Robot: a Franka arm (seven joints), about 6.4 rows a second.
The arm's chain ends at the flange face. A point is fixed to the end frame.
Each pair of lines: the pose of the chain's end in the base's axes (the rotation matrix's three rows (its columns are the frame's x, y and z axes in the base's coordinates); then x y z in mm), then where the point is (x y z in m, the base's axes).
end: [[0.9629, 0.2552, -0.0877], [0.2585, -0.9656, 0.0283], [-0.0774, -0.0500, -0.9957]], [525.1, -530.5, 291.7]
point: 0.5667 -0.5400 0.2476
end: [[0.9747, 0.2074, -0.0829], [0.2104, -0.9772, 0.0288], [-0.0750, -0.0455, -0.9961]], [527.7, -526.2, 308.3]
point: 0.5689 -0.5379 0.2644
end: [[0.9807, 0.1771, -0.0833], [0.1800, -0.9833, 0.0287], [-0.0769, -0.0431, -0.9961]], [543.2, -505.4, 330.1]
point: 0.5840 -0.5185 0.2862
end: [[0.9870, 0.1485, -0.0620], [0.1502, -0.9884, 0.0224], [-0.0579, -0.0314, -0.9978]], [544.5, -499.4, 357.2]
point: 0.5858 -0.5141 0.3142
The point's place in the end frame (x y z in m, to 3 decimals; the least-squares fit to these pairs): 0.041 0.022 0.040
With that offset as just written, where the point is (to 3 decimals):
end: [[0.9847, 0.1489, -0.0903], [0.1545, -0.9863, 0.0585], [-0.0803, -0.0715, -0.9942]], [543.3, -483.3, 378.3]
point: 0.583 -0.496 0.334
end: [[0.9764, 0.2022, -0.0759], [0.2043, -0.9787, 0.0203], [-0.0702, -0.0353, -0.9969]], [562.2, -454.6, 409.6]
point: 0.604 -0.467 0.366
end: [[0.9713, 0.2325, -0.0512], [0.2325, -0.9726, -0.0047], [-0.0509, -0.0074, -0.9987]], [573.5, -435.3, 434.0]
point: 0.616 -0.447 0.392
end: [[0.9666, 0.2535, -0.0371], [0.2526, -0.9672, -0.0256], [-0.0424, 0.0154, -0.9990]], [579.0, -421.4, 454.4]
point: 0.623 -0.433 0.413
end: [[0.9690, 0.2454, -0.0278], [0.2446, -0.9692, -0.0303], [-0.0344, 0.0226, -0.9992]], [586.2, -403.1, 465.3]
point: 0.630 -0.416 0.424
